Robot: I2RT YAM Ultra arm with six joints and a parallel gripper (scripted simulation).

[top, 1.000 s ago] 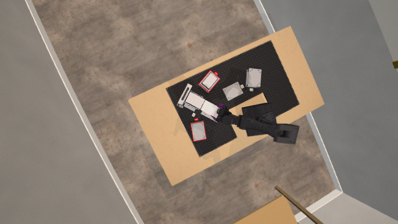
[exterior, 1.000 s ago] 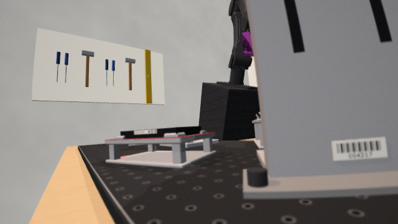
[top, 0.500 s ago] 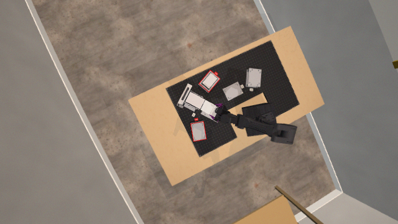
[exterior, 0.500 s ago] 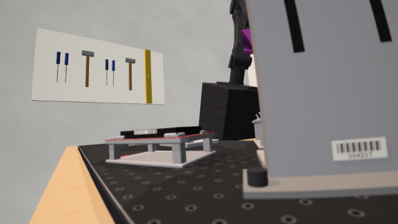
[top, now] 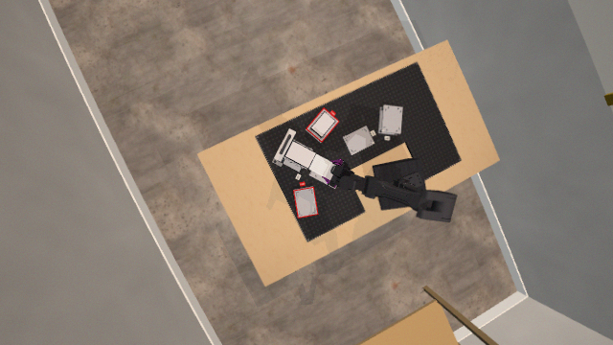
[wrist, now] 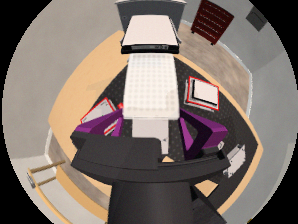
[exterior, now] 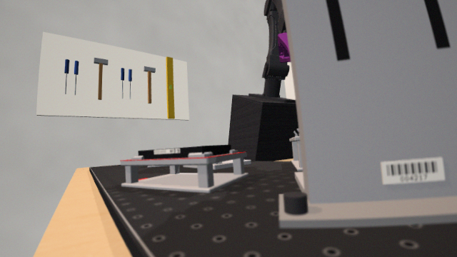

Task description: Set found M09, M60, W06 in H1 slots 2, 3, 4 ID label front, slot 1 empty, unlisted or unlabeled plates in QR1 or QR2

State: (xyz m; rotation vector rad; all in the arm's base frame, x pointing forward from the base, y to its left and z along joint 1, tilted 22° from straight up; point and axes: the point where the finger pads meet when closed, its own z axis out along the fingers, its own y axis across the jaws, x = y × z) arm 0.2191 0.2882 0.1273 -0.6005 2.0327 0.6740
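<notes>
Now: the white well plate 40 mm ahead of my hand and 40 mm to the left of it. Also, from my hand: plate hotel H1: 180 mm ahead, 150 mm to the left, 70 mm below; red-rimmed nest: 140 mm behind, 160 mm to the left, 190 mm below; black-sided plate: 240 mm ahead, 110 mm to the right, 180 mm below.
</notes>
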